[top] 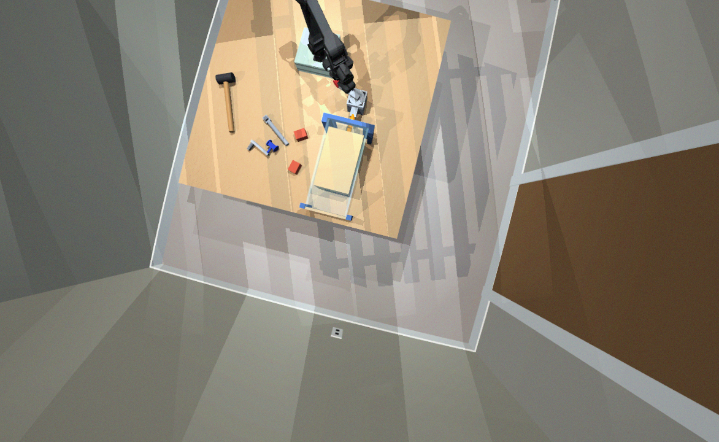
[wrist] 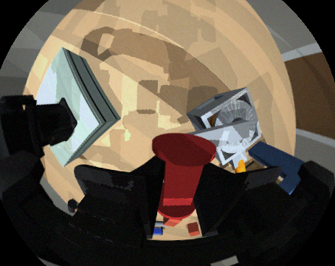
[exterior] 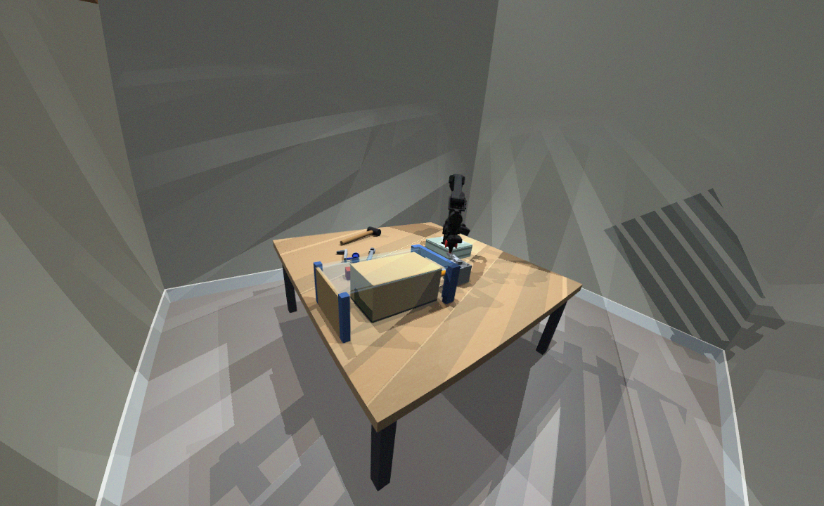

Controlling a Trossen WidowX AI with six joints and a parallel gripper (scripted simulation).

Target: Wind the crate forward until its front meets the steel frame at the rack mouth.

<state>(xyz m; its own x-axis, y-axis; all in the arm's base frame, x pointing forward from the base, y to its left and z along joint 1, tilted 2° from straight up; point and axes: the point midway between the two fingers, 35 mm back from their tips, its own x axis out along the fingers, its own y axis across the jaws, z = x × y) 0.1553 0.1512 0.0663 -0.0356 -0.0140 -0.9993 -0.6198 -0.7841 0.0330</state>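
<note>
The orange strap lies 100 mm ahead of my gripper tip, 90 mm to the left of it and 50 mm below it. Round my gripper tip: winch handle: 30 mm to the left, 10 mm below, 10 mm ahead; red knob: 20 mm above; grey winch: 90 mm to the left, 80 mm below, 20 mm ahead.
</note>
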